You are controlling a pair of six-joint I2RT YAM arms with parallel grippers.
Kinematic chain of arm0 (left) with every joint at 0, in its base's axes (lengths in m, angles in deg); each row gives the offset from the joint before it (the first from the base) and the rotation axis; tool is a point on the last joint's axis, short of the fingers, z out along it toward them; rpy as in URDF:
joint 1: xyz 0 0 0.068 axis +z
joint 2: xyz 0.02 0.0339 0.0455 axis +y
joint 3: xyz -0.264 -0.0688 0 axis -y
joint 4: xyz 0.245 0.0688 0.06 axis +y
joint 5: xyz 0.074 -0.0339 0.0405 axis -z
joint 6: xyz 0.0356 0 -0.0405 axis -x
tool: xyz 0 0 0 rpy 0 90 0
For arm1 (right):
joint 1: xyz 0 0 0.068 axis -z
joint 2: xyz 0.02 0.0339 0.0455 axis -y
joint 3: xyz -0.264 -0.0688 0 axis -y
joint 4: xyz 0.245 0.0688 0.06 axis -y
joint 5: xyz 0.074 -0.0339 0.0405 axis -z
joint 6: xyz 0.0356 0 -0.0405 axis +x
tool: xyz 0 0 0 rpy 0 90 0
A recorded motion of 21 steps. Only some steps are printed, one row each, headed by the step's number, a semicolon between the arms.
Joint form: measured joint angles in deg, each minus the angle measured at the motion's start. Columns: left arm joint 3, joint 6, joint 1, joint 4, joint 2, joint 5; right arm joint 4, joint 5, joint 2, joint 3, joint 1, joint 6.
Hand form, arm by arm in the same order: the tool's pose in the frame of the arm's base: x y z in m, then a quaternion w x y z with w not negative. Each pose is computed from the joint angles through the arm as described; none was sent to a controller.
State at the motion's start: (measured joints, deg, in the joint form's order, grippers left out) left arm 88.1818 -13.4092 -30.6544 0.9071 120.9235 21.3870; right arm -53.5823 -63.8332 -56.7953 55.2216 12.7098 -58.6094
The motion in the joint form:
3: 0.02 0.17 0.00 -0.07 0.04 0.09; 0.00 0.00 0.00 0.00 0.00 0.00
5: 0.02 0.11 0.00 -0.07 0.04 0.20; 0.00 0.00 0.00 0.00 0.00 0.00
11: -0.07 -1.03 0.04 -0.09 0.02 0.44; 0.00 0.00 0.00 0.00 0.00 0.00
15: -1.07 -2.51 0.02 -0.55 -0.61 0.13; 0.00 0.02 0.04 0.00 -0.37 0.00
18: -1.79 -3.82 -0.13 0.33 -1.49 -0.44; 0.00 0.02 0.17 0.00 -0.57 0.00
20: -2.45 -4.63 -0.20 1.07 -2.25 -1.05; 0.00 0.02 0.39 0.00 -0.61 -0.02
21: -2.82 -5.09 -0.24 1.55 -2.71 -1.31; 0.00 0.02 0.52 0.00 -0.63 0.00
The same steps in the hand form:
3: 0.4093 -0.2578 0.1985 0.43407 0.40528 0.77021 -0.23261; 0.1760 -0.0069 0.3140 0.50056 -0.46155 0.68405 0.26169
5: 0.4093 -0.2578 0.1985 0.43399 0.40604 0.76968 -0.23319; 0.1760 -0.0069 0.3140 0.50056 -0.46155 0.68405 0.26169
11: 0.4092 -0.2575 0.1982 0.43554 0.41418 0.76527 -0.23046; 0.1760 -0.0069 0.3140 0.50056 -0.46155 0.68405 0.26169
15: 0.4067 -0.2560 0.1982 0.43967 0.42317 0.76031 -0.22262; 0.1759 -0.0058 0.3141 0.49985 -0.46388 0.68251 0.26297
18: 0.4028 -0.2548 0.1997 0.43736 0.43130 0.75959 -0.21382; 0.1755 -0.0051 0.3145 0.50003 -0.46548 0.68120 0.26316
20: 0.3997 -0.2532 0.2008 0.43480 0.43550 0.76073 -0.20635; 0.1747 -0.0048 0.3151 0.50108 -0.46653 0.68013 0.26210
21: 0.3978 -0.2522 0.2015 0.43297 0.43819 0.76120 -0.20276; 0.1743 -0.0046 0.3154 0.50163 -0.46694 0.67963 0.26159

